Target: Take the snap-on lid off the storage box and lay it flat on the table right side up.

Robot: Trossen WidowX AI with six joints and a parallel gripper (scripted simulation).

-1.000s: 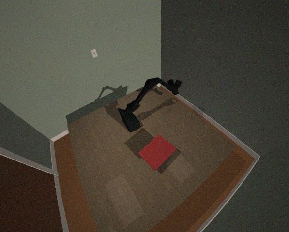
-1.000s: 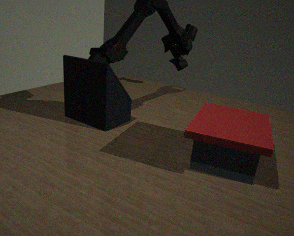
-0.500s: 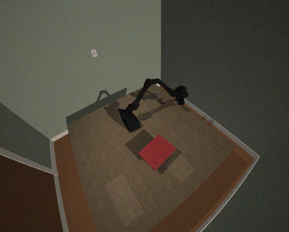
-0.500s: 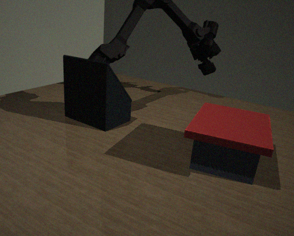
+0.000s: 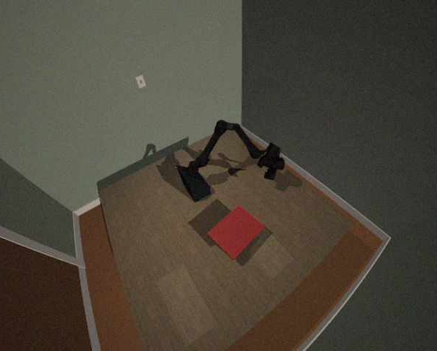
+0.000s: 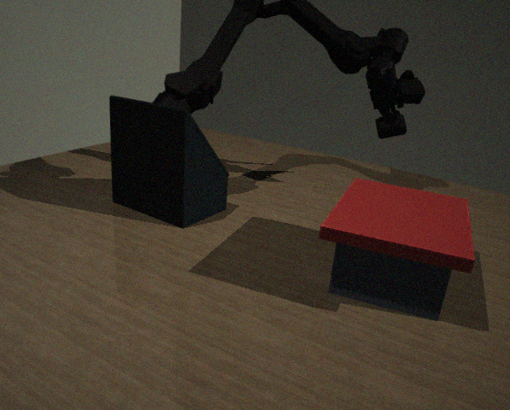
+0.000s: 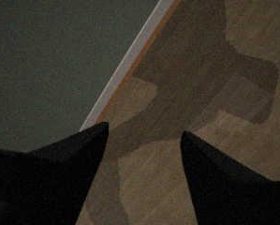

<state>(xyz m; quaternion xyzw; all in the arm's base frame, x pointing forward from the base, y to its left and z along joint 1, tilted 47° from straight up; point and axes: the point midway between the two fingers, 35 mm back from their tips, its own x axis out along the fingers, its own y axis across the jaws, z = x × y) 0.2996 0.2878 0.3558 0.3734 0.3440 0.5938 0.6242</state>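
My gripper tip is now 460 mm to the left of the red lid, 150 mm short of it and 50 mm above it. The rest, counted from my gripper tip: storage box (460 mm to the right, 150 mm ahead, 90 mm below).
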